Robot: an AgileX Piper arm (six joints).
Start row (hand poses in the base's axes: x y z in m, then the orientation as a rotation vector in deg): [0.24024, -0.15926, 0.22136, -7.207, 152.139, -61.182]
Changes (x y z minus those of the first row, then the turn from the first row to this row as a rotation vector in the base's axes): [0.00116, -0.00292, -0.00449, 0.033, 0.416, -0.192]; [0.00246, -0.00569, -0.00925, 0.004, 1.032, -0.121]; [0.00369, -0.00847, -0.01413, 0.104, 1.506, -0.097]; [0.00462, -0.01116, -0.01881, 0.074, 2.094, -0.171]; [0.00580, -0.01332, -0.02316, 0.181, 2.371, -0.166]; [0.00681, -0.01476, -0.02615, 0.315, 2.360, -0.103]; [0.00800, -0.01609, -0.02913, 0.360, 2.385, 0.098]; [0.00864, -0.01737, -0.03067, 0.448, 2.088, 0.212]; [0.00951, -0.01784, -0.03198, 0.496, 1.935, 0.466]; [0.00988, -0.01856, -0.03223, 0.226, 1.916, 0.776]
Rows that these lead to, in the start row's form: [0.24140, -0.16218, 0.21687, -7.184, 152.590, -61.286]; [0.24270, -0.16495, 0.21211, -7.634, 153.097, -61.434]; [0.24393, -0.16773, 0.20723, -7.916, 153.560, -61.392]; [0.24486, -0.17042, 0.20255, -8.162, 154.091, -61.579]; [0.24604, -0.17258, 0.19820, -8.306, 154.388, -61.490]; [0.24705, -0.17402, 0.19521, -8.356, 154.424, -61.286]; [0.24824, -0.17535, 0.19223, -8.628, 154.399, -61.167]; [0.24888, -0.17663, 0.19069, -8.590, 154.140, -60.951]; [0.24975, -0.17710, 0.18938, -8.828, 153.940, -60.774]; [0.25012, -0.17782, 0.18913, -9.281, 153.679, -61.038]
